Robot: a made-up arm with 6 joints.
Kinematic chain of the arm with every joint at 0, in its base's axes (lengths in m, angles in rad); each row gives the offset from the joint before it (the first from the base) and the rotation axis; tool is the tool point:
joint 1: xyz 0 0 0.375 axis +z
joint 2: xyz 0 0 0 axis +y
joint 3: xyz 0 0 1.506 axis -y
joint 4: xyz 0 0 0 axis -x
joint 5: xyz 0.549 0 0 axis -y
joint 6: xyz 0 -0.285 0 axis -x
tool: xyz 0 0 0
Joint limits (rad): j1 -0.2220..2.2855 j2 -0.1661..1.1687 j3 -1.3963..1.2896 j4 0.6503..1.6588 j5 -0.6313..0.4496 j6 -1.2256..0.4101
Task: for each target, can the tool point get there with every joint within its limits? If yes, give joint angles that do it. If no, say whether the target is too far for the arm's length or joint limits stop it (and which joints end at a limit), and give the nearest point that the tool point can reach.
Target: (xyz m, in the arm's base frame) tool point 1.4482 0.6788 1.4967
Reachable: yes | joints 0.4369 0.7096 0.1972 1.5788 -0.5196 0.1875
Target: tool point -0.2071 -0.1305 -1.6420
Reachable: no: joint limits stop it (at a limit: joint 1, joint 2, joint 4) | nearest point -0.7411 0.8158 0.4154 | short by 2.327 m
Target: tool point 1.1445 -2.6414 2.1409
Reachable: no: too far | nearest point 1.3573 -0.5389 1.8754 | short by 2.130 m
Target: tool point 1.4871 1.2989 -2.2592
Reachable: no: too far | nearest point 1.1275 0.9848 0.3559 | short by 2.658 m
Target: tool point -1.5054 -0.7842 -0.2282
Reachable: no: joint limits stop it (at a limit: joint 1, joint 2, joint 3, joint 4) | nearest point -0.7270 0.7996 0.4271 | short by 1.882 m
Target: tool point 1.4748 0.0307 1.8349
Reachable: yes | joints 0.0911 0.6619 0.6736 1.1986 0.3109 -0.6235
